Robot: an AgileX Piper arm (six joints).
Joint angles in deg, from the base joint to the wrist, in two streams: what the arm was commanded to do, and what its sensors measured. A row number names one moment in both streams.
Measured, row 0: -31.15, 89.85, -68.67, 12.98, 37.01, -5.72
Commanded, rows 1 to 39: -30.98, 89.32, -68.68, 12.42, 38.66, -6.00; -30.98, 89.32, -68.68, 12.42, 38.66, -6.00; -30.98, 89.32, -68.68, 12.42, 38.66, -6.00; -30.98, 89.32, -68.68, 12.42, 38.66, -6.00; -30.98, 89.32, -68.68, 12.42, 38.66, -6.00; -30.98, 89.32, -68.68, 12.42, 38.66, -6.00; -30.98, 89.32, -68.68, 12.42, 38.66, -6.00; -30.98, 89.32, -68.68, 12.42, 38.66, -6.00; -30.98, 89.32, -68.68, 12.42, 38.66, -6.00; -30.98, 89.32, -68.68, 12.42, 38.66, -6.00; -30.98, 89.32, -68.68, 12.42, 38.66, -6.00; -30.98, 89.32, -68.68, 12.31, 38.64, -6.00; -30.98, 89.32, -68.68, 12.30, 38.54, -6.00; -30.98, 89.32, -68.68, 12.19, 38.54, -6.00; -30.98, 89.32, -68.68, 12.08, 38.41, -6.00; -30.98, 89.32, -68.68, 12.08, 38.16, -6.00; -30.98, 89.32, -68.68, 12.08, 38.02, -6.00; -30.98, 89.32, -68.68, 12.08, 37.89, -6.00; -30.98, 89.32, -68.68, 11.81, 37.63, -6.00; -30.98, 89.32, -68.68, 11.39, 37.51, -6.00; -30.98, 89.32, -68.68, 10.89, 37.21, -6.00; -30.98, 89.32, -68.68, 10.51, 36.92, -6.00; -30.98, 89.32, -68.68, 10.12, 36.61, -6.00; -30.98, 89.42, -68.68, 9.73, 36.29, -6.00; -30.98, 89.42, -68.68, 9.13, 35.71, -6.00; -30.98, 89.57, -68.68, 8.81, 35.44, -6.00; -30.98, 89.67, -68.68, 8.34, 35.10, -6.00; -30.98, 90.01, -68.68, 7.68, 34.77, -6.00; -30.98, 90.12, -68.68, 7.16, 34.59, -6.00; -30.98, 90.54, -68.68, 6.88, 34.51, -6.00; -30.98, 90.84, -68.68, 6.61, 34.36, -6.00; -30.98, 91.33, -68.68, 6.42, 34.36, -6.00; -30.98, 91.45, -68.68, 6.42, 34.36, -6.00; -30.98, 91.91, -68.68, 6.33, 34.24, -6.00; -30.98, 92.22, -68.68, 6.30, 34.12, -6.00; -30.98, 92.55, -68.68, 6.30, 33.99, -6.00; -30.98, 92.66, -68.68, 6.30, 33.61, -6.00; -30.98, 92.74, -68.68, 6.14, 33.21, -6.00; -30.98, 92.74, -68.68, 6.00, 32.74, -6.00
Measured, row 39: -31.15, 92.45, -68.67, 6.98, 33.65, -5.72
